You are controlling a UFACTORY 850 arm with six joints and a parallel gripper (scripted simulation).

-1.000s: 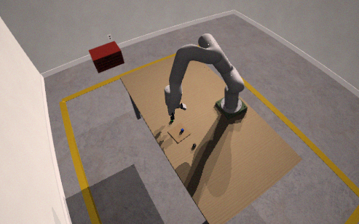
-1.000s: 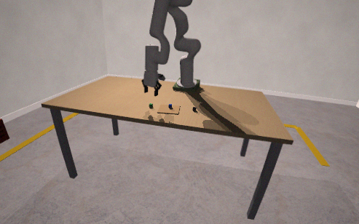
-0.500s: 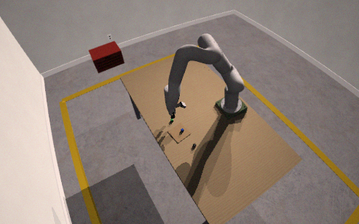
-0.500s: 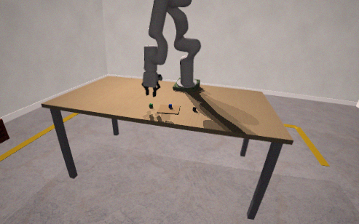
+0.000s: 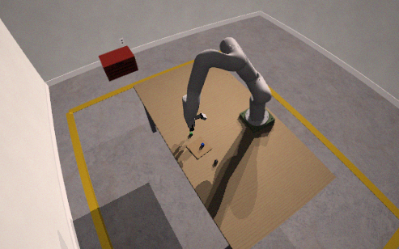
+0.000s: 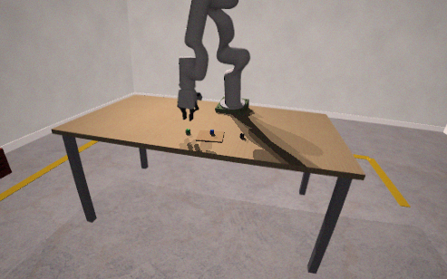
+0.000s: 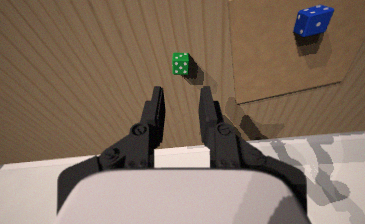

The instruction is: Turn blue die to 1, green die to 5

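Now: hand 90 mm above the green die. The rest, counted from my hand: mat (130 mm to the left, 100 mm below, 10 mm behind); black die (300 mm to the left, 90 mm below, 60 mm behind); blue die (130 mm to the left, 80 mm below, 40 mm behind).
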